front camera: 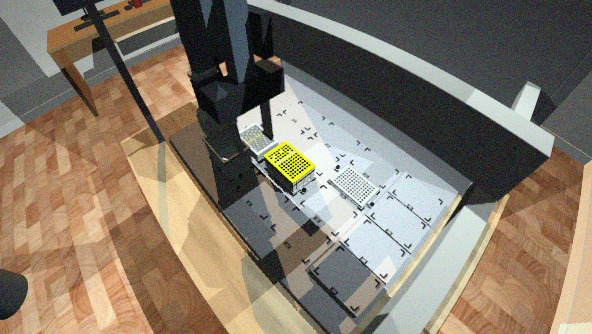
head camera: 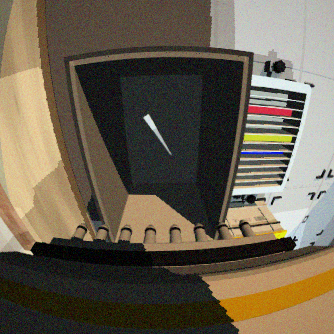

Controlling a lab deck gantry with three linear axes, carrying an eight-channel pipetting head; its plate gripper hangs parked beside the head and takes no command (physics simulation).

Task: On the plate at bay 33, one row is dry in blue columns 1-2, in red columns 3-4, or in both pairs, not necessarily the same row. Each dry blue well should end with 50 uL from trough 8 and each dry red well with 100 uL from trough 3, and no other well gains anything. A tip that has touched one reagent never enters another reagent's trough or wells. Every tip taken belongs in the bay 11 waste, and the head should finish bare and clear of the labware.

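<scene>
The pipetting head (front camera: 220, 122) (head camera: 150, 254) is at the waste bin (head camera: 243, 110), which is in its shadow and mostly hidden in the front view. In the head view, several nozzles (head camera: 175, 234) show in a row, all bare. One pale tip (head camera: 158, 135) is inside the bin, detached from the head; whether it rests on the bottom is unclear. The trough rack (front camera: 257, 139) (head camera: 298, 135) stands beside the bin, with red, yellow and blue strips. The well plate (front camera: 355, 186) is farther right; its fills are too small to read. The parked plate gripper cannot be made out.
A yellow tip rack (front camera: 290, 161) stands between the trough rack and the plate; its side and a yellow corner (head camera: 280, 234) show at the head view's lower right. A tall dark wall (front camera: 400, 115) runs along the back of the deck. A desk (front camera: 57, 42) stands beyond.
</scene>
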